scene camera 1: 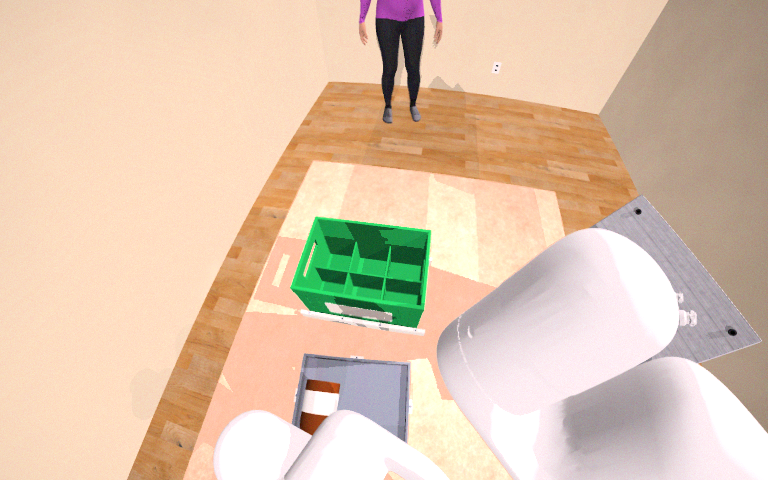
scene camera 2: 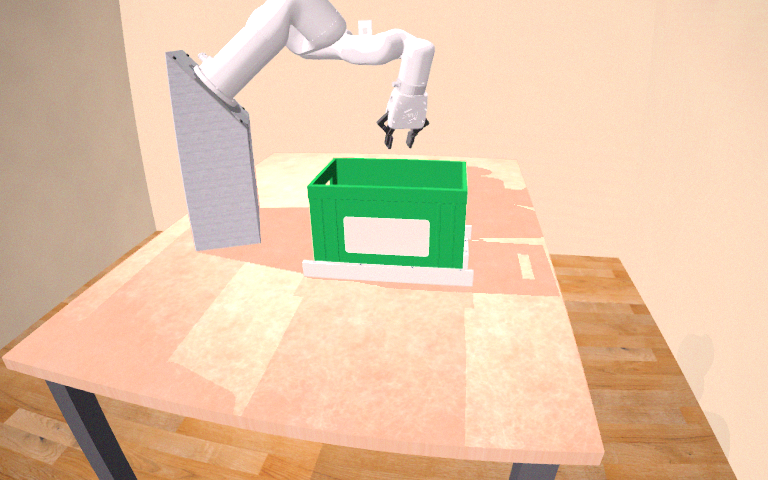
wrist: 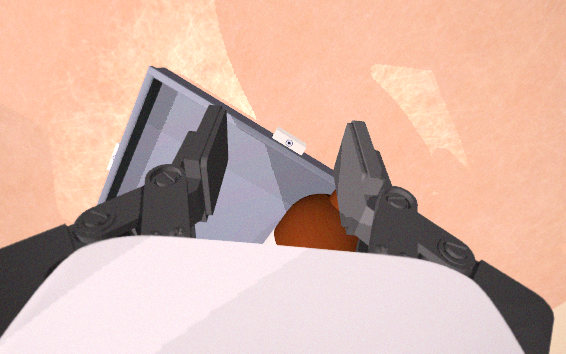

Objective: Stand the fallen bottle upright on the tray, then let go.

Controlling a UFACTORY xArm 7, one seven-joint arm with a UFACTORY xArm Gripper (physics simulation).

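Pixels of known places: gripper, between the fingertips: (scene camera 2: 398,146) (wrist: 284,139); arm's base, origin of its link: (scene camera 2: 214,87).
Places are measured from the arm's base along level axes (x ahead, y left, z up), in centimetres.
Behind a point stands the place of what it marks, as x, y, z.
Observation:
The brown bottle (scene camera 1: 320,402) {37.8, 30.5, -25.5} (wrist: 312,222) {34.3, 35.7, -26.8} with a white label lies on its side in the grey tray (scene camera 1: 378,384) {29.3, 21.7, -32.8} (wrist: 245,185) {30.3, 30.8, -32.8}. In scene camera 1 it lies along the tray's left side, its flat end toward the crate; the arm hides its other end. In the wrist view its rounded shoulder shows low between the fingers, and the right finger covers most of the neck. My gripper (scene camera 2: 399,142) {26.8, 39.1, -21.0} (wrist: 284,139) {26.8, 39.1, -21.0} is open, with nothing held, above the tray. The arm hides the gripper in scene camera 1. The bottle and tray do not show in scene camera 2.
A green crate (scene camera 1: 404,315) {29.8, 7.1, -21.8} (scene camera 2: 390,202) {45.5, -7.4, -18.5} with empty compartments stands beyond the tray in scene camera 1. White strips (scene camera 2: 385,272) {45.0, -8.8, -31.4} run along its base. The grey arm mount (scene camera 1: 673,266) {-3.8, -4.8, 7.0} (scene camera 2: 218,175) {7.7, -9.3, -16.9} stands to the side. A person (scene camera 1: 400,50) stands beyond the table.

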